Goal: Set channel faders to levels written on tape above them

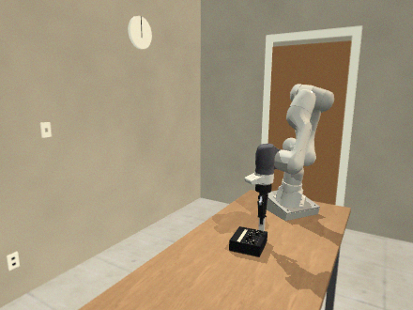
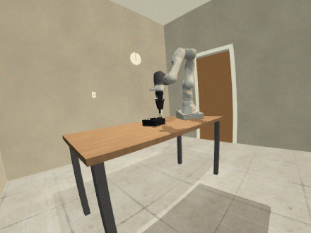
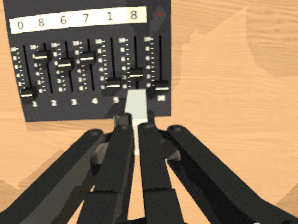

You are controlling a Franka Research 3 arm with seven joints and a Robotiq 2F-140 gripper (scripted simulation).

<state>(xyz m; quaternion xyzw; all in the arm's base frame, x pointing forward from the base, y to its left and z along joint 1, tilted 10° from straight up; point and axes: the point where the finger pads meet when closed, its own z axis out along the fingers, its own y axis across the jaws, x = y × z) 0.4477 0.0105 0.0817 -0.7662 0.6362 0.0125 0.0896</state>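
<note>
The master fader cap lies 20 mm behind my hand, 20 mm to the right of it and 40 mm below it.
</note>
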